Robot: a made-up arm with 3 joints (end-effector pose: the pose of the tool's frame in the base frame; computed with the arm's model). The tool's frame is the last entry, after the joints. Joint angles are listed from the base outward.
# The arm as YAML. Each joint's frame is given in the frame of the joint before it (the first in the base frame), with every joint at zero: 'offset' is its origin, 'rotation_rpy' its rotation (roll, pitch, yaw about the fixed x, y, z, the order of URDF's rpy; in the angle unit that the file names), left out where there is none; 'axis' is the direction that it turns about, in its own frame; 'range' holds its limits. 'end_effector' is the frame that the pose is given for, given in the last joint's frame.
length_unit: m
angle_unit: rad
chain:
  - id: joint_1
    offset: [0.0, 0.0, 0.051]
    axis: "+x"
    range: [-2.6, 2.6]
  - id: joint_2
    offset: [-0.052, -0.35, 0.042]
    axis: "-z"
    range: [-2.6, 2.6]
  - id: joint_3
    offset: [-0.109, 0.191, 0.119]
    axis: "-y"
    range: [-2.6, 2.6]
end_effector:
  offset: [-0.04, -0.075, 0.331]
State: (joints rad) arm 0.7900 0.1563 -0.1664
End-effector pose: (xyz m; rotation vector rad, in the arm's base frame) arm -0.1264 -0.5064 0.2419 0.7995 0.2191 -0.0822
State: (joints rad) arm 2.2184 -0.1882 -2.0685
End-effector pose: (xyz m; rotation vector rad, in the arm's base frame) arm 0.1237 0.0893 -0.1303 1.1146 0.8979 2.0915
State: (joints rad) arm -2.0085 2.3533 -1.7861
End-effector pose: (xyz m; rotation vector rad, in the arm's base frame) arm -0.1269 0.3672 0.5304 0.4017 -0.7205 -1.2372
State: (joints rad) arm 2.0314 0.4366 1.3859
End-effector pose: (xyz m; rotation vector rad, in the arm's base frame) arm -0.4032 -0.1377 -0.0822 1.3594 -0.4498 -1.4855
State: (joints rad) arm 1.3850 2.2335 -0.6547
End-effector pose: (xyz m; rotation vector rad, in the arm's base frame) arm 0.0020 -0.5269 -0.3275 1.4125 1.8884 -1.6365
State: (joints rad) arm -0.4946 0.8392 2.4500
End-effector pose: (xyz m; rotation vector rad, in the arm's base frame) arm -0.1589 -0.1071 -0.0270 -1.2464 -2.4150 0.2129
